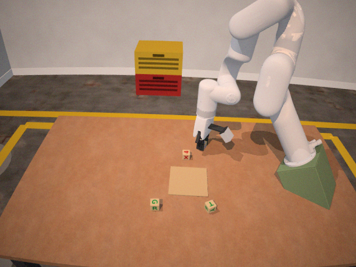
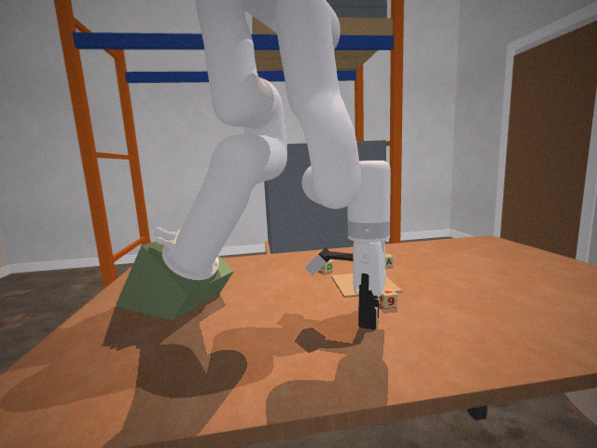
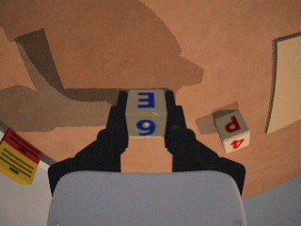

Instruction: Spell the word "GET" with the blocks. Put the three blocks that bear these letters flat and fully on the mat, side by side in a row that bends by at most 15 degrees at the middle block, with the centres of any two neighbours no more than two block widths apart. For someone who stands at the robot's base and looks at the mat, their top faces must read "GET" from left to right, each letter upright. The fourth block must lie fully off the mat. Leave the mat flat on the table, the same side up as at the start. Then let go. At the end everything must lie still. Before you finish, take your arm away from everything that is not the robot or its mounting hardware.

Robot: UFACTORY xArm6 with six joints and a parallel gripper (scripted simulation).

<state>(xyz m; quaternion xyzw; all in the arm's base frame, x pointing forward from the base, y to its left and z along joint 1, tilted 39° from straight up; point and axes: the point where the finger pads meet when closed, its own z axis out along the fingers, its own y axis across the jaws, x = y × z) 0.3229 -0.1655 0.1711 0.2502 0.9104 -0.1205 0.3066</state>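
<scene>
Right now the e block is 1 cm below my hand. Also, from my hand: tan mat 9 cm ahead, 18 cm to the left, 2 cm below; t block 4 cm ahead, 32 cm to the left, 1 cm below; red-lettered block 8 cm ahead, 6 cm to the left, 1 cm below.
</scene>
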